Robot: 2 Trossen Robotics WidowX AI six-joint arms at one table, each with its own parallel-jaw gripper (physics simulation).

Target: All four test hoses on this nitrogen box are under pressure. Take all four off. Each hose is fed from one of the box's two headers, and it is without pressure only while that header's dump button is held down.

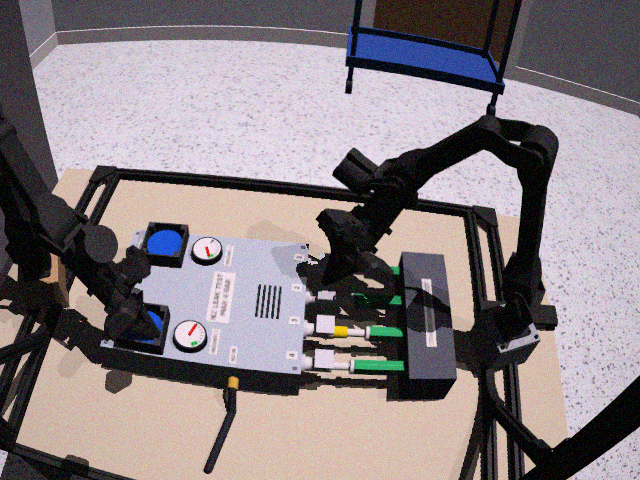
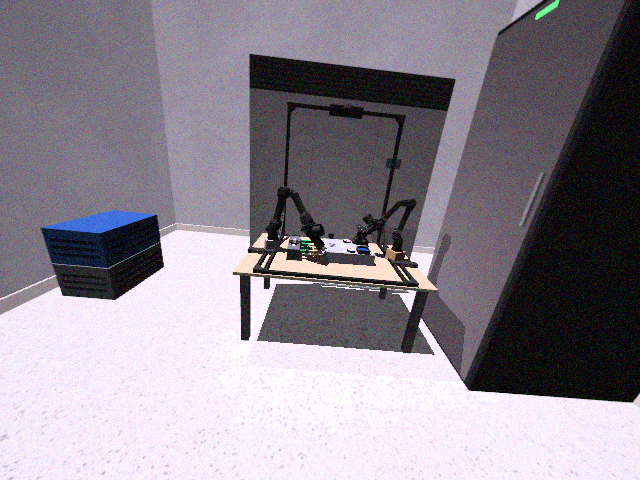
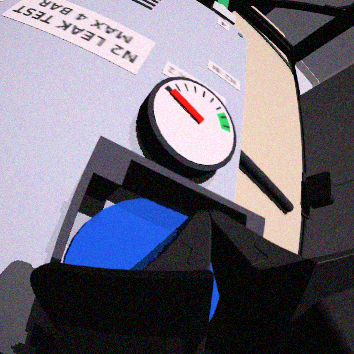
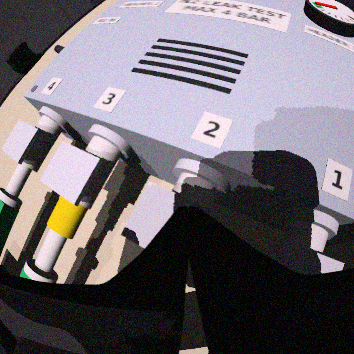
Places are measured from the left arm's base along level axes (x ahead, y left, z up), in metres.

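Where they show: left gripper, fingertip midpoint: [image 1: 159, 336] [image 2: 352, 239] [image 3: 206, 218]; right gripper, fingertip midpoint: [image 1: 323, 284] [image 4: 186, 216]; left arm's base at its link origin: [image 1: 37, 267] [image 2: 396, 250]; right arm's base at its link origin: [image 1: 511, 324] [image 2: 272, 238].
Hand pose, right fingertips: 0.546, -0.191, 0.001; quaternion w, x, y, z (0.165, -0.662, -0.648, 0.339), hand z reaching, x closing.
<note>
Each offset is from my right fingertips to the top centre of the thing, as dx, dy, dz. "spot": to the spot under its first point.
The pale grey nitrogen box [image 1: 237, 305] [image 2: 347, 250] [image 3: 70, 88] [image 4: 211, 88] lies on the table. My left gripper [image 1: 139, 316] [image 3: 206, 218] [image 2: 362, 236] is shut, its tips on the near blue dump button @(-0.330, -0.012, +0.008) [image 1: 155, 320] [image 3: 123, 232]. The near gauge @(spot: -0.251, -0.048, +0.010) [image 1: 190, 335] [image 3: 191, 123] has its red needle away from the green mark. The far blue button @(-0.257, +0.163, +0.012) [image 1: 165, 242] is bare. My right gripper [image 1: 316, 276] [image 4: 186, 216] [image 2: 318, 245] is shut and empty, low over hose 2's white coupling [image 4: 151, 214]. Hose 3 @(spot: -0.002, -0.090, -0.020) [image 1: 340, 331] [image 4: 67, 215], with a yellow band, and hose 4 @(spot: -0.046, -0.143, -0.007) [image 1: 328, 359] [image 4: 21, 140] sit in their ports. Hose 1 is mostly hidden.
Green hose sleeves run into a dark grey block @(spot: +0.152, -0.118, -0.004) [image 1: 428, 314] right of the box. A black cable @(spot: -0.245, -0.195, -0.071) [image 1: 223, 429] leaves the box's front. Black frame rails [image 1: 223, 181] edge the table. A blue cart [image 1: 423, 57] stands behind. A blue crate stack [image 2: 118, 238] and grey cabinet [image 2: 509, 190] flank the table.
</note>
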